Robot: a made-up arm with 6 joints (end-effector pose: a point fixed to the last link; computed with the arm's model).
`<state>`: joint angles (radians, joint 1 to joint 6).
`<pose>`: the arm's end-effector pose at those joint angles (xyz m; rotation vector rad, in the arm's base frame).
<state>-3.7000 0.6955 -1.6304 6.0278 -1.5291 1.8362</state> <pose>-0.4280 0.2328 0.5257 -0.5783 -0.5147 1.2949</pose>
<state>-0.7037 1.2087 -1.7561 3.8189 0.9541 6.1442</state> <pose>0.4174 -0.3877 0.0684 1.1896 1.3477 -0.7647</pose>
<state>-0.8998 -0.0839 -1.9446 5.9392 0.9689 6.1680</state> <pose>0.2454 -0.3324 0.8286 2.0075 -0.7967 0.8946</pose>
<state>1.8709 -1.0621 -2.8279 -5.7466 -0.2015 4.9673</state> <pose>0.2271 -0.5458 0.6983 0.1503 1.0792 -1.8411</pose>
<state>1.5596 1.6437 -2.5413 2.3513 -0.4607 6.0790</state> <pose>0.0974 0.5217 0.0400 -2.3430 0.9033 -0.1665</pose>
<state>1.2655 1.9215 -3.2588 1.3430 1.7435 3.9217</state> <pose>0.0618 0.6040 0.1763 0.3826 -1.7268 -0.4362</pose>
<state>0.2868 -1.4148 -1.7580 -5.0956 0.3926 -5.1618</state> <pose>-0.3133 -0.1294 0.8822 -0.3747 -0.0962 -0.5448</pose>
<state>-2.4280 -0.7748 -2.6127 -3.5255 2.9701 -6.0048</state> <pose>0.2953 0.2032 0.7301 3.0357 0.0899 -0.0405</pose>
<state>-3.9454 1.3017 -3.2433 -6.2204 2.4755 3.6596</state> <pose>-0.3772 0.3788 0.4101 2.3350 -1.7441 0.7779</pose>
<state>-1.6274 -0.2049 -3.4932 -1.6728 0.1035 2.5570</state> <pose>0.0916 0.2808 0.9388 -0.3486 0.6531 2.3443</pose>
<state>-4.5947 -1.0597 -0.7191 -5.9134 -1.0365 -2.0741</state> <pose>0.0450 0.0549 0.7732 0.3341 0.5970 2.8183</pose>
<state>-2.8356 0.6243 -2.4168 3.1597 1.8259 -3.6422</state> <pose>-0.4748 -0.1475 0.8041 -0.2042 0.4320 -0.1912</pose>
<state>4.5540 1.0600 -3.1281 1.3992 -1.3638 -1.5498</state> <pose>-0.1898 -0.3882 0.6322 -0.3564 -1.2839 0.3678</pose>
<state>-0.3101 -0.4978 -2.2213 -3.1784 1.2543 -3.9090</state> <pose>-0.0357 0.0145 1.0460 -0.9675 -0.1909 1.9000</pose>
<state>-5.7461 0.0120 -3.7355 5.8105 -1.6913 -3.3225</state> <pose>-0.1945 -0.0623 0.6877 0.4834 -2.1608 -0.3069</pose>
